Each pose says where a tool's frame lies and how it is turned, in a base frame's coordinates. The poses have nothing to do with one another.
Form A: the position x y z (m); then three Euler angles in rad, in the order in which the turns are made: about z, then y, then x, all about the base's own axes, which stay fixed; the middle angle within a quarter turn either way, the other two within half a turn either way.
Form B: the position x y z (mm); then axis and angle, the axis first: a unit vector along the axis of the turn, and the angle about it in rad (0 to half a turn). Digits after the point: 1 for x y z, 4 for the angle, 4 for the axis.
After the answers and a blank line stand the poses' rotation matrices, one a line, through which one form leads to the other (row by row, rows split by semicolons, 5 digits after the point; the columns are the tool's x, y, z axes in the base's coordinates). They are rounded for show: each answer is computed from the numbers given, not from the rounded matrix.
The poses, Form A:
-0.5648 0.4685 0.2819 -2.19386 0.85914 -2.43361
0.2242 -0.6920 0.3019 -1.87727 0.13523 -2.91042
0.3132 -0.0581 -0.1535 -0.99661 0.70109 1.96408
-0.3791 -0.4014 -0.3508 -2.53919 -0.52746 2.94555
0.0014 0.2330 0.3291 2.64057 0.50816 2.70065
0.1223 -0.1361 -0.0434 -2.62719 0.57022 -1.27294
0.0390 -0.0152 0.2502 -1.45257 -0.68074 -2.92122
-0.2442 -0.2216 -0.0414 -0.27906 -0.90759 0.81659
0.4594 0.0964 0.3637 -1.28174 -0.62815 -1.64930
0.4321 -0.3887 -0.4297 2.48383 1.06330 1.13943
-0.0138 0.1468 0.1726 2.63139 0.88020 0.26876
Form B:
-564.8 468.5 281.9 0.5287 0.7078 0.4685 2.7311
224.2 -692.0 301.9 -0.5919 -0.7950 -0.1325 3.1139
313.2 -58.1 -153.5 0.7400 0.6726 0.0020 1.8680
-379.1 -401.4 -350.8 -0.3171 -0.9328 0.1714 2.6985
1.4 233.0 329.1 -0.2924 0.9172 -0.2705 2.7692
122.3 -136.1 -43.4 -0.3641 -0.4944 -0.7893 3.0723
39.0 -15.2 250.2 -0.7082 -0.6805 0.1878 2.5367
-244.2 -221.6 -41.4 0.6715 -0.5722 -0.4709 1.3112
459.4 96.4 363.7 -0.5737 -0.7734 -0.2696 1.7181
432.1 -388.7 -429.7 -0.5543 0.3022 -0.7755 3.0929
-13.8 146.8 172.6 0.4457 -0.0109 0.8951 2.7979

-0.38109 0.53037 0.75728; 0.90429 0.04336 0.42471; 0.19241 0.84666 -0.49614
-0.29894 0.94470 0.13482; 0.93736 0.26422 0.22703; 0.17885 0.19424 -0.96451
0.41504 0.64160 0.64505; 0.64538 0.29211 -0.70580; -0.64127 0.70924 -0.29284
-0.71199 0.48961 -0.50334; 0.63656 0.75264 -0.16832; 0.29642 -0.44024 -0.84754
-0.76626 -0.41963 0.48657; -0.61652 0.69345 -0.37286; -0.18095 -0.58569 -0.79008
-0.73284 0.41417 0.53982; 0.30487 -0.50940 0.80472; 0.60827 0.75431 0.24704
0.09166 0.77168 -0.62937; 0.98523 0.02152 0.16987; 0.14463 -0.63564 -0.75831
0.59183 0.16958 -0.78802; -0.74071 0.50002 -0.44869; 0.31794 0.84925 0.42154
0.23064 0.77555 -0.58765; 0.24216 0.53918 0.80662; 0.94242 -0.32834 -0.06345
-0.38459 -0.29711 0.87396; -0.37265 -0.81623 -0.44147; 0.84452 -0.49547 0.20320
-0.55587 -0.31108 0.77087; 0.29220 -0.94128 -0.16915; 0.77822 0.13122 0.61413

